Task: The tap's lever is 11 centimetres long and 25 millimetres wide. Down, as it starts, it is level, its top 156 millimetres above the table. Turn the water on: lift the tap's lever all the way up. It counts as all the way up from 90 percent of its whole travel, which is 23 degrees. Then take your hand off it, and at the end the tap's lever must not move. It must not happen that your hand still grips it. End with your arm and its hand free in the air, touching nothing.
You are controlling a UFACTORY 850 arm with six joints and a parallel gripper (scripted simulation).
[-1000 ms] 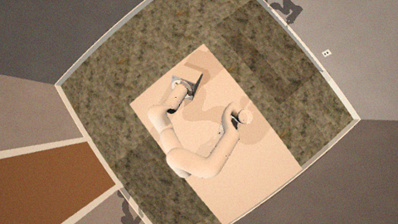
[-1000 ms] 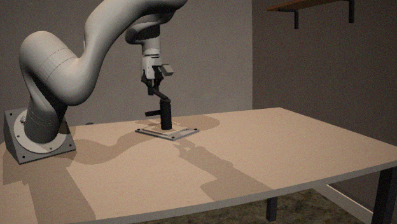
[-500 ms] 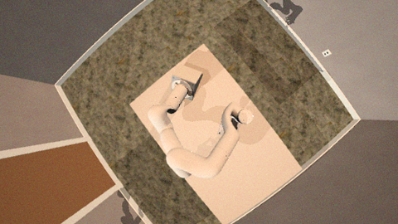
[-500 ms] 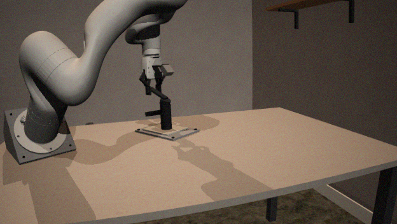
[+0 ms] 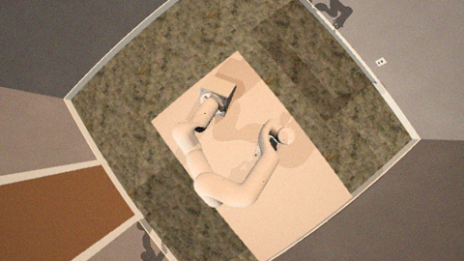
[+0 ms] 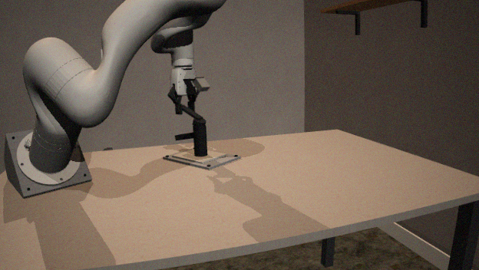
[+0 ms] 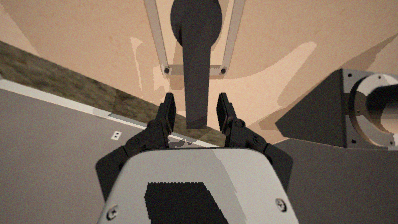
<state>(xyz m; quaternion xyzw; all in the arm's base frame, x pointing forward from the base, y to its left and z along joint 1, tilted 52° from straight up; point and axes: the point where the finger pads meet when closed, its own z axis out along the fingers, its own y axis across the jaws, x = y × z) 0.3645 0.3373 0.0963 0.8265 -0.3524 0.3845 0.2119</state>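
The dark lever is 4 cm to the right of my hand, 3 cm below it and 3 cm ahead of it. Round my hand: plate 18 cm below, 6 cm to the right, 4 cm ahead.
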